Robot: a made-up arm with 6 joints. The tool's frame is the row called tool. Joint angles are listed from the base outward.
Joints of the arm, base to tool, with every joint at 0 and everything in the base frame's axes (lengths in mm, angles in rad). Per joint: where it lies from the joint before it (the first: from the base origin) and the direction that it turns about. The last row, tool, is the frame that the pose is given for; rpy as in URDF.
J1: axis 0 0 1 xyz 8 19 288
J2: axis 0.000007 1 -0.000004 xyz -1 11 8
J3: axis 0.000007 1 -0.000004 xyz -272 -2 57
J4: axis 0.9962 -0.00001 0.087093 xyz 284 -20 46
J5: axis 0.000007 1 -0.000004 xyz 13 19 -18
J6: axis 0.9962 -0.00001 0.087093 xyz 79 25 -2
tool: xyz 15 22 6 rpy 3.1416 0 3.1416
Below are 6 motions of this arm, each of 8 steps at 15 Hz.
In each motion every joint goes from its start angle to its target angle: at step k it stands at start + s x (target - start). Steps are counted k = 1, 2, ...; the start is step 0. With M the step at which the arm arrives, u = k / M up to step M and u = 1 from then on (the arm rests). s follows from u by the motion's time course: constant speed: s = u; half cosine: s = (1 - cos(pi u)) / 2; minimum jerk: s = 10 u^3 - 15 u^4 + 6 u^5.
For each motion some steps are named. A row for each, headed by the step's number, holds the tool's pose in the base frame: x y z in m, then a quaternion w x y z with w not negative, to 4 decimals.
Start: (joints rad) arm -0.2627 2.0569 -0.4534 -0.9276 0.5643 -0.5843
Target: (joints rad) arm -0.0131 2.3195 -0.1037 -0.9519 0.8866 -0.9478
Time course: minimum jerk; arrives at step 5
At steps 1, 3, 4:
1: 0.0996 -0.0462 0.1385 0.7572 0.3743 -0.3121 0.4350
3: 0.0076 -0.0375 0.1798 0.7165 0.5592 -0.0122 0.4168
4: -0.0185 -0.0422 0.2093 0.6752 0.6161 0.1165 0.3886

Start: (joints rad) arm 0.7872 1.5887 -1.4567 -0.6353 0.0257 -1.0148
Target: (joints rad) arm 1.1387 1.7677 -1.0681 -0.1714 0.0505 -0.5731
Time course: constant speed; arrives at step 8
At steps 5, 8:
5: 0.2119 0.4051 0.3683 0.0475 -0.4724 0.6832 -0.5548
8: 0.1382 0.4116 0.3020 0.0998 0.5506 -0.6762 0.4792

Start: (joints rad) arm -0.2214 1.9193 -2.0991 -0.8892 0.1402 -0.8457
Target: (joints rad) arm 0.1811 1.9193 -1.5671 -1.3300 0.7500 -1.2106
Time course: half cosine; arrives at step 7
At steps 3, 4, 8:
3: 0.5293 -0.0635 0.4863 0.2213 -0.0851 -0.5056 0.8295
4: 0.5179 -0.0364 0.4431 0.2731 -0.0190 -0.4076 0.8712
8: 0.4843 0.0065 0.3849 0.3263 0.0756 -0.2011 0.9205

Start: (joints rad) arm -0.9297 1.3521 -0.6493 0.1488 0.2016 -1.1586
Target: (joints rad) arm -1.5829 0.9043 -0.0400 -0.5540 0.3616 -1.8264
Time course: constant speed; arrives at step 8
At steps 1, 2, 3, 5, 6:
1: 0.1890 -0.1787 0.3111 0.5766 -0.1714 -0.7522 0.2689
2: 0.1535 -0.1728 0.2987 0.6159 -0.1481 -0.7135 0.2994
3: 0.1196 -0.1634 0.2866 0.6531 -0.1194 -0.6737 0.3246
5: 0.0585 -0.1348 0.2635 0.7186 -0.0467 -0.5936 0.3593
6: 0.0321 -0.1165 0.2524 0.7456 -0.0034 -0.5546 0.3693

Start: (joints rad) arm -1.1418 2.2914 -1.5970 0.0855 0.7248 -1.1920
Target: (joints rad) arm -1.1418 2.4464 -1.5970 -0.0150 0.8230 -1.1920
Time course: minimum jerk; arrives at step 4
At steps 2, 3, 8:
2: 0.2400 -0.3701 0.1631 0.7130 -0.0253 -0.6995 0.0411
3: 0.2303 -0.3588 0.1349 0.7365 0.0135 -0.6759 0.0238
8: 0.2276 -0.3557 0.1277 0.7422 0.0237 -0.6695 0.0193

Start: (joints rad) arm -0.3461 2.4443 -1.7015 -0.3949 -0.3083 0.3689
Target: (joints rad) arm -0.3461 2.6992 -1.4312 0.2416 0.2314 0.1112
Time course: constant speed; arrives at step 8
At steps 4, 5, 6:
4: 0.4943 -0.1012 0.0842 0.4435 -0.1816 -0.8640 -0.1545
5: 0.4766 -0.0930 0.0597 0.4958 -0.1922 -0.8270 -0.1822
6: 0.4578 -0.0837 0.0372 0.5457 -0.1998 -0.7862 -0.2100

